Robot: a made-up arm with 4 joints.
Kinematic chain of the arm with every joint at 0, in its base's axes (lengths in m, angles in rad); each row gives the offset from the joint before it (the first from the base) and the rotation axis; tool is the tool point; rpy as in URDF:
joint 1: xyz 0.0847 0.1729 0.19 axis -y
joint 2: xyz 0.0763 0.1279 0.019 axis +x
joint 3: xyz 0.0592 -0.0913 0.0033 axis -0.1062 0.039 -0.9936
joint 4: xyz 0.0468 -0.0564 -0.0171 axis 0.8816 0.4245 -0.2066
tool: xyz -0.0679 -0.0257 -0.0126 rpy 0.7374 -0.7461 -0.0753
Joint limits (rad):
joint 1: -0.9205..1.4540
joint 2: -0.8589..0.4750
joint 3: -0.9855..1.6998
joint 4: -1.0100..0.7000
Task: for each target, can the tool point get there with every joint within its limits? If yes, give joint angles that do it. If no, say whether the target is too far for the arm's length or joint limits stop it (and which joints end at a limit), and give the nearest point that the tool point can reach.
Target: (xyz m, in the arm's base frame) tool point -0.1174 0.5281 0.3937
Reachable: no: too far | nearest point 0.0355 0.2567 0.2663 | short by 0.337 m
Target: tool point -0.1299 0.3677 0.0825
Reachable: no: joint limits stop it (at a limit: joint 1, joint 2, joint 4) | nearest point 0.0047 0.2390 0.2278 | short by 0.236 m
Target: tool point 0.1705 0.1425 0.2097
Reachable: yes | joints 0.3644 0.0549 0.3473 0.0950
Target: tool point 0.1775 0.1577 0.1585
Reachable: yes | joints 0.0470 0.2515 0.2851 0.5133
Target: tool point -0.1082 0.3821 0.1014
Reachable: no: joint limits stop it (at a limit: joint 1, joint 2, joint 4) | nearest point 0.0118 0.2456 0.2275 | short by 0.221 m
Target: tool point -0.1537 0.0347 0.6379
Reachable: no: too far | nearest point -0.0176 0.1724 0.4106 | short by 0.299 m
